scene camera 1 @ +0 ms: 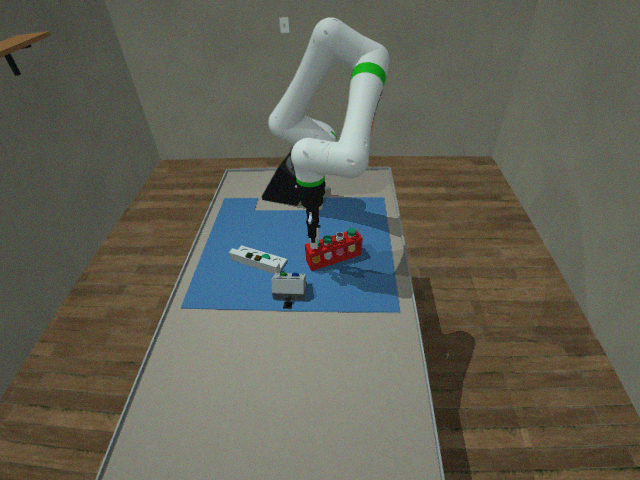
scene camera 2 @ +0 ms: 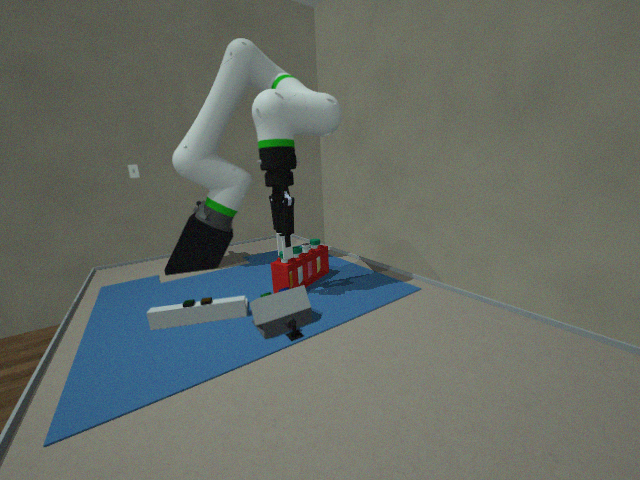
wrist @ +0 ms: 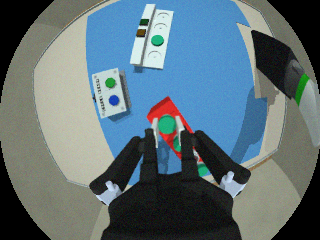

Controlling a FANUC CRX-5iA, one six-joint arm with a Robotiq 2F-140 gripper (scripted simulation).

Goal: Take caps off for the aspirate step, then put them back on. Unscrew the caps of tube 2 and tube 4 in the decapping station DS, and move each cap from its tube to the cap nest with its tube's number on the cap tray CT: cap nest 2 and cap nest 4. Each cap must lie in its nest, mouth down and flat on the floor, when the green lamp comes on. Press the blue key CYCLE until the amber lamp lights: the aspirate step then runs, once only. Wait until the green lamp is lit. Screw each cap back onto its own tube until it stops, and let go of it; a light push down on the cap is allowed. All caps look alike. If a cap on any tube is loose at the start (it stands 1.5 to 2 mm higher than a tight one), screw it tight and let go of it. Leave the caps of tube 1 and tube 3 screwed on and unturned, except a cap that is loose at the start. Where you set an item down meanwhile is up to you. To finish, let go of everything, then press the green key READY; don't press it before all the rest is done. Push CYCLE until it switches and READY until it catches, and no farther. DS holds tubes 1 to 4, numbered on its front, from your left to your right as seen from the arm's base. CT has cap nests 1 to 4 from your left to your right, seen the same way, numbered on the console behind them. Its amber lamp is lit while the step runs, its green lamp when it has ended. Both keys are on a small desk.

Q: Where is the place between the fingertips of my gripper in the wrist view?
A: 167, 123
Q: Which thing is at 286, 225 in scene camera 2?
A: My gripper.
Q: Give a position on a grey key desk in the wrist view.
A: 102, 94
